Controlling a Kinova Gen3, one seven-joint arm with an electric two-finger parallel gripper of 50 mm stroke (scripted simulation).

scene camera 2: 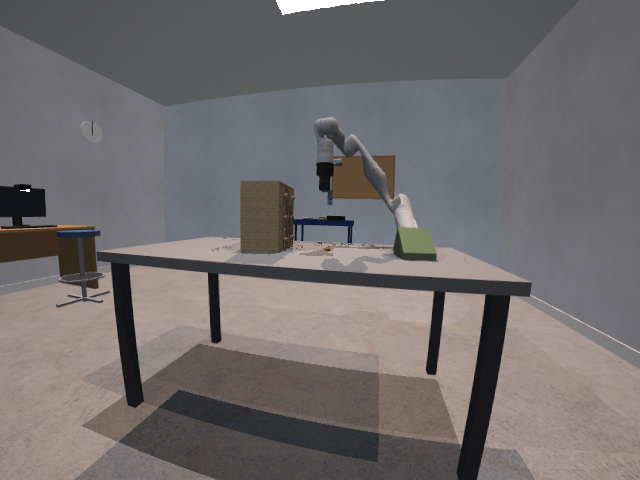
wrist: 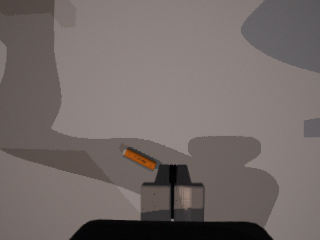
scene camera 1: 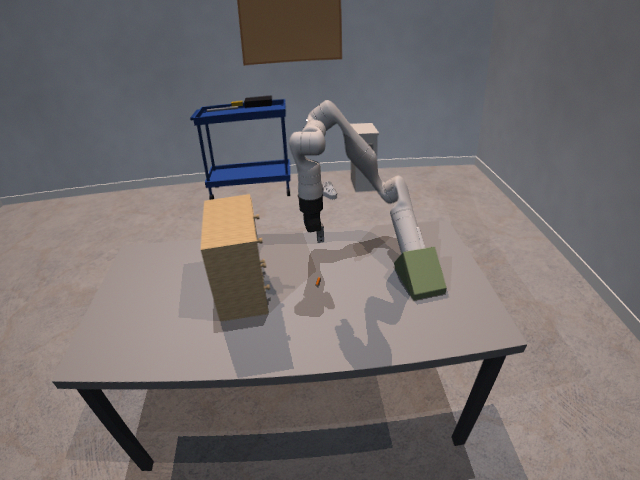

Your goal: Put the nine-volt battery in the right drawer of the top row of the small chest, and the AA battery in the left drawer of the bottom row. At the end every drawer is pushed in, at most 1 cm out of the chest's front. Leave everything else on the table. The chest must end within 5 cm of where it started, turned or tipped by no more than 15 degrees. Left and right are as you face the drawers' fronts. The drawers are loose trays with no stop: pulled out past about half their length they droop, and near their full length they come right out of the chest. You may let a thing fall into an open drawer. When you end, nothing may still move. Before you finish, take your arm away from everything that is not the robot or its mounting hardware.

A small wooden chest shows in scene camera 2 and in scene camera 1; in the wrist view it is out of frame. The same spot on the small wooden chest: (scene camera 1: 229, 248) is (scene camera 2: 259, 183).
